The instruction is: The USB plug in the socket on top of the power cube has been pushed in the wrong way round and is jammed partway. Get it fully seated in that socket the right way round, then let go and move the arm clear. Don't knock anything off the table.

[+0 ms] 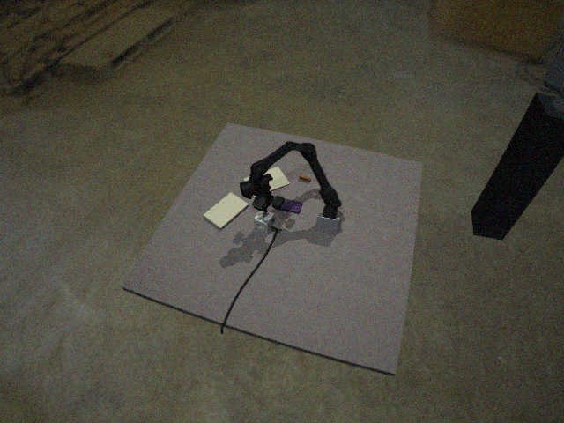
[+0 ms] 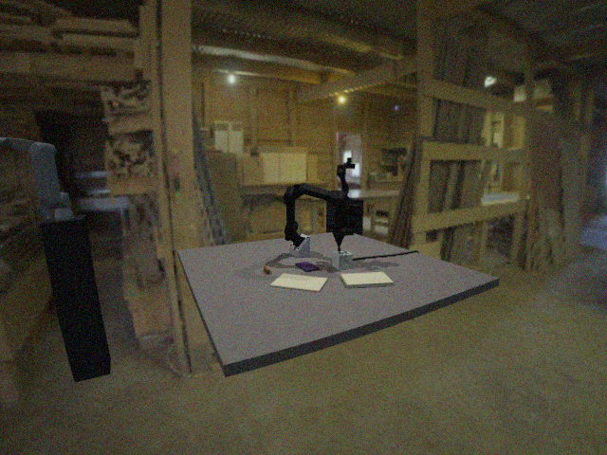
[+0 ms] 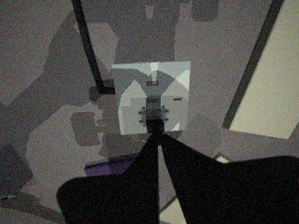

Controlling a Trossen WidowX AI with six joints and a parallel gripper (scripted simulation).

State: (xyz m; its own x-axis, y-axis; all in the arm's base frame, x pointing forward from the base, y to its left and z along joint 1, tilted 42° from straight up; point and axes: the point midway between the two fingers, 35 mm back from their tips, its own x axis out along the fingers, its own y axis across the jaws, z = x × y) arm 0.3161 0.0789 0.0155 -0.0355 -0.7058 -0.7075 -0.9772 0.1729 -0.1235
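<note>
My gripper tip is now 20 mm above the USB plug. Also, from my gripper tip: purple block: 90 mm behind, 130 mm to the right, 110 mm below.
</note>
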